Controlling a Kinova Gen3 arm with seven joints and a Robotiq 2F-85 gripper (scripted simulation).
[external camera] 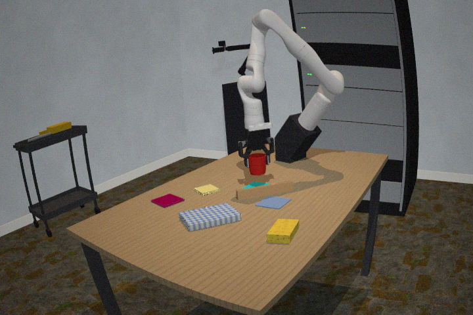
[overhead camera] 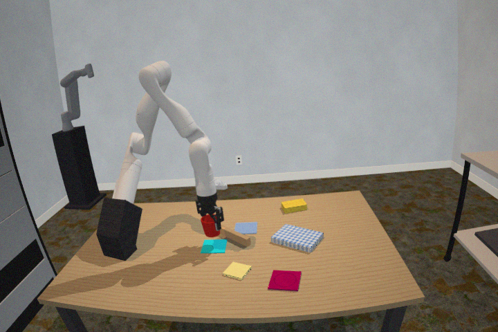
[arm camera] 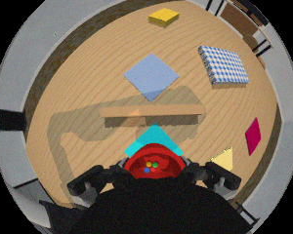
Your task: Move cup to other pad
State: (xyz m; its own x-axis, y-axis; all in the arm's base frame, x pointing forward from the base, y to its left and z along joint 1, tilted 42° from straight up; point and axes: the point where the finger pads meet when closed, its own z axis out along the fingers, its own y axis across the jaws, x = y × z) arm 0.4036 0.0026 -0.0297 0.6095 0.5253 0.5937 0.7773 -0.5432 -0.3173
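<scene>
Right now my hand is 5 cm short of the wooden rail, 7 cm to the right of it and 9 cm above it. From my hand the other things lie so: red cup 2 cm below.
</scene>
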